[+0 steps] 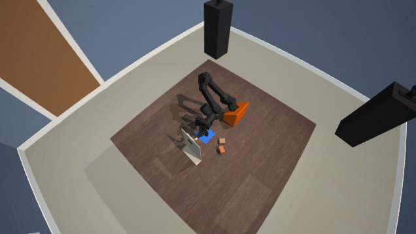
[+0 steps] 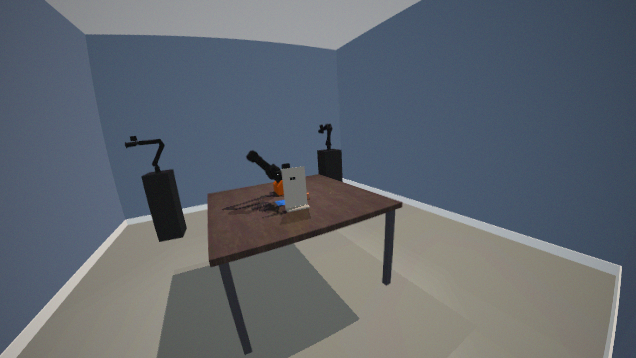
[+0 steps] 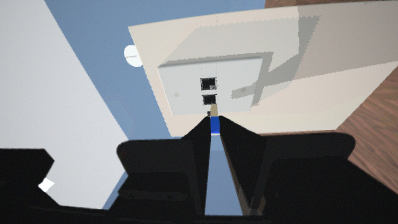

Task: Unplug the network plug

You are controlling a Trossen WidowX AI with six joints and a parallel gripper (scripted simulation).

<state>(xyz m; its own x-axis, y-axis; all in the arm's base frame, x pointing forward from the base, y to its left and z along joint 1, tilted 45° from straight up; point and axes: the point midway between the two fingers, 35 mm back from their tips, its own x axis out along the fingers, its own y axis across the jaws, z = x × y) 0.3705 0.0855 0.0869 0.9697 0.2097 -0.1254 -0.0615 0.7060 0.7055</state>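
Now: the blue marked square 22 cm below my gripper tip, 12 cm behind it and 5 cm to the right of it. The rest, counted from my gripper tip: orange cube: 20 cm below, 14 cm to the left, 11 cm behind; blue plug: 1 cm ahead; upright grey panel: 8 cm below, 6 cm ahead, 1 cm to the right.
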